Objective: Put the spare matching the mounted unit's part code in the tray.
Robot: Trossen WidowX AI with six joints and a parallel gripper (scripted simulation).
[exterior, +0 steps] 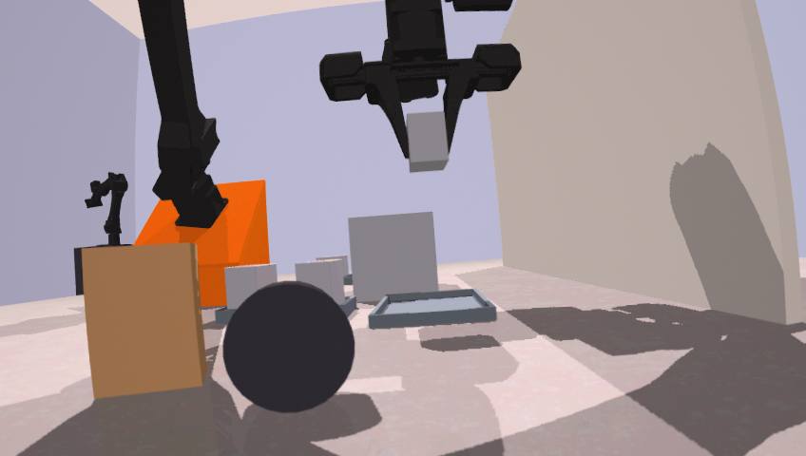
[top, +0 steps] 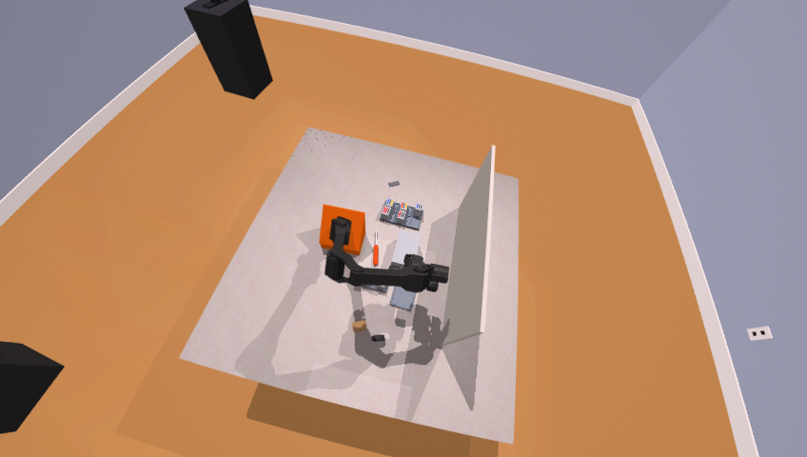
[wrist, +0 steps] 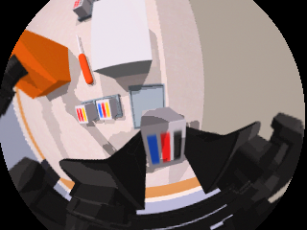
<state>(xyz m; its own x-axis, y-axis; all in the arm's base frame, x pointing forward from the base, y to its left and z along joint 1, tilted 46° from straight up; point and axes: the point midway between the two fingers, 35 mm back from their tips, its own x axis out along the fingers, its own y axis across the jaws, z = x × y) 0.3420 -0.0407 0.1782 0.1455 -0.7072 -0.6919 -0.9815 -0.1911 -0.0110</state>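
Now: the blue-grey tray 14 cm below my gripper tip and 1 cm behind it. The rest, counted from my gripper tip: dark cylinder (21 cm to the right, 12 cm below, 5 cm behind); then grey mounted unit (18 cm to the left, 9 cm below, 6 cm behind); then grey spare (2 cm above).
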